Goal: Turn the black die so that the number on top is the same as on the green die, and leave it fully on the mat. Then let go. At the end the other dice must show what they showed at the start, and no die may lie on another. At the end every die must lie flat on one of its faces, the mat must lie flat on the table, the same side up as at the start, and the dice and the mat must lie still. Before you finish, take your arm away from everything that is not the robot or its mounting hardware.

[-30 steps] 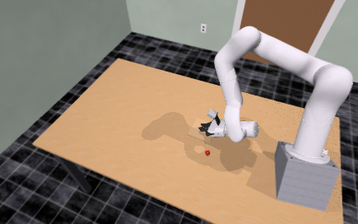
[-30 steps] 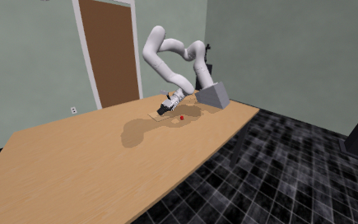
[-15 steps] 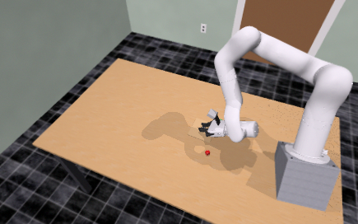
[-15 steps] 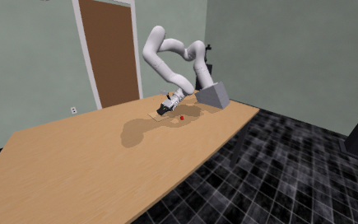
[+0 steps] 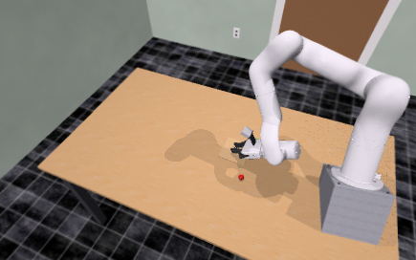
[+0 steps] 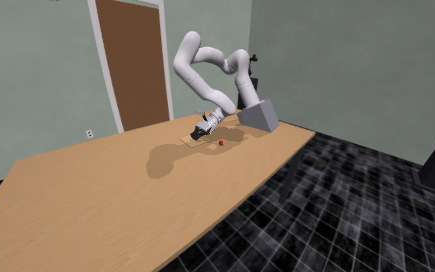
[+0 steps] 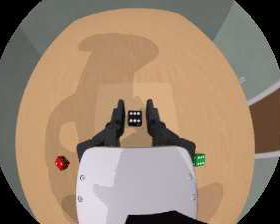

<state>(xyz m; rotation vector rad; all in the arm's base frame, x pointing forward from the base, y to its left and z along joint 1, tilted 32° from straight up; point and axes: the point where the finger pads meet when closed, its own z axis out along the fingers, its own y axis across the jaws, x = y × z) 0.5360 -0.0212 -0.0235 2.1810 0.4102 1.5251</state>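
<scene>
The black die is 10 mm below my hand. Also, from my hand: green die (100 mm to the right, 70 mm behind, 20 mm below); red die (140 mm to the left, 80 mm behind, 20 mm below); tan mat (30 mm below).
</scene>
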